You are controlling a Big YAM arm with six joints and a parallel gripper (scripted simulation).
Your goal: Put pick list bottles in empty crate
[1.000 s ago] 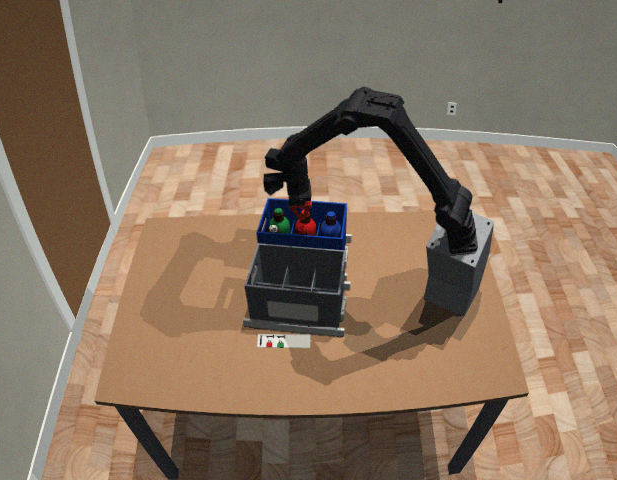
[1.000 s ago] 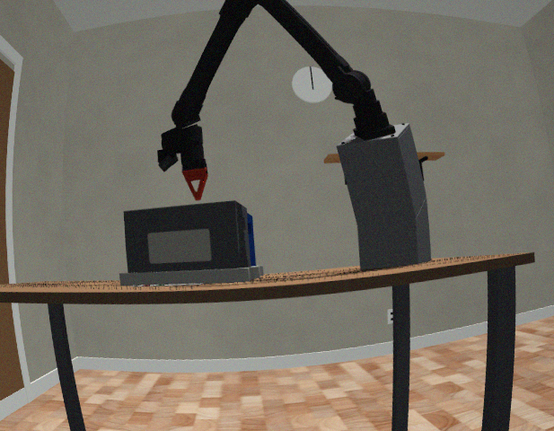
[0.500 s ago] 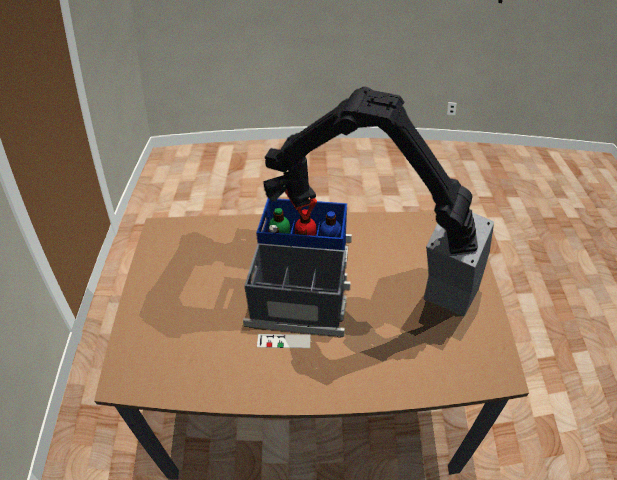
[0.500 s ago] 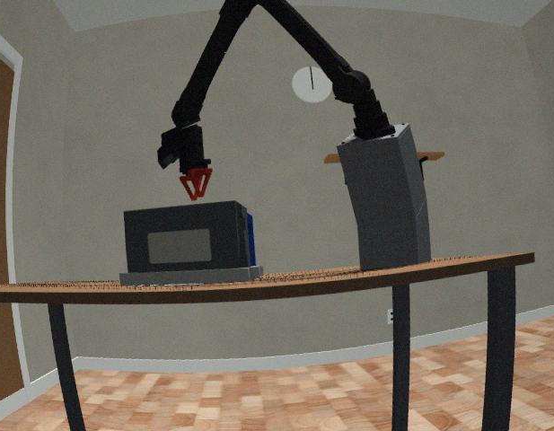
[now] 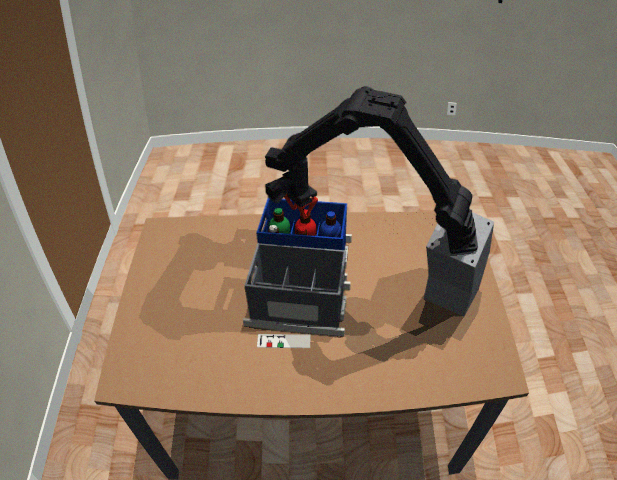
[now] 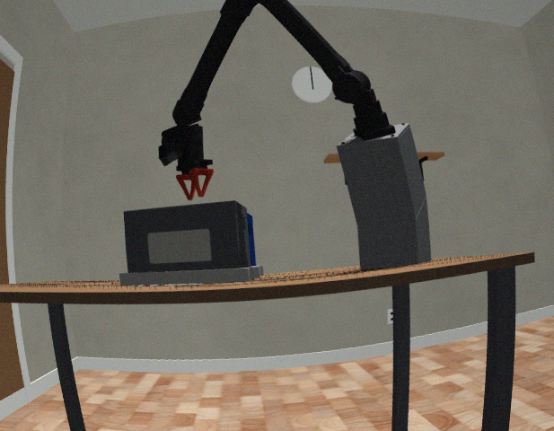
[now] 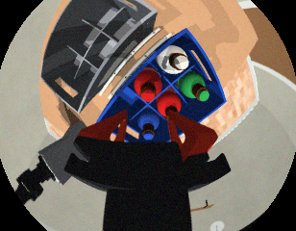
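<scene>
Now: hand 150 mm above the red-labelled bottle. The rest, counted from my hand: blue-labelled bottle 90 mm behind, 80 mm to the right, 150 mm below; then grey crate 10 mm behind, 190 mm to the left, 150 mm below; then green-labelled bottle 80 mm ahead, 90 mm to the right, 150 mm below.
</scene>
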